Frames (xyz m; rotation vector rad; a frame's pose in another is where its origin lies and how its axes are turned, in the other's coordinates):
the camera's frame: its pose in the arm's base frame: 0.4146 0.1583 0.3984 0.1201 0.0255 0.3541
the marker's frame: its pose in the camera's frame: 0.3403 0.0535 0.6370 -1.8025 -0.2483 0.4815
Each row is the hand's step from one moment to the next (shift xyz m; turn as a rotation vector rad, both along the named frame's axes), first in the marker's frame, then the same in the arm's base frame.
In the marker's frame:
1: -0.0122 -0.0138 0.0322 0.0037 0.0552 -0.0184
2: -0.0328 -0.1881 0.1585 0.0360 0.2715 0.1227
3: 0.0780 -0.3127 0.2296 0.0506 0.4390 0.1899
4: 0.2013 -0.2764 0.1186 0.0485 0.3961 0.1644
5: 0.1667 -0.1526 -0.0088 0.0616 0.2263 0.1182
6: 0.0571 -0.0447 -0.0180 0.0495 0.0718 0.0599
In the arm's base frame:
1: -0.0315 0.0157 0.0118 0.0148 -0.0200 -0.0527
2: -0.1340 0.1186 0.1720 -0.0698 0.0590 -0.2858
3: -0.1071 0.2685 0.2702 -0.1120 0.0842 -0.4601
4: 0.0575 0.2744 0.2289 -0.0940 0.0733 -0.4148
5: 0.1239 0.1407 0.1265 -0.0481 0.0825 -0.2447
6: 0.0532 0.0367 0.0376 -0.0110 0.0627 -0.0845

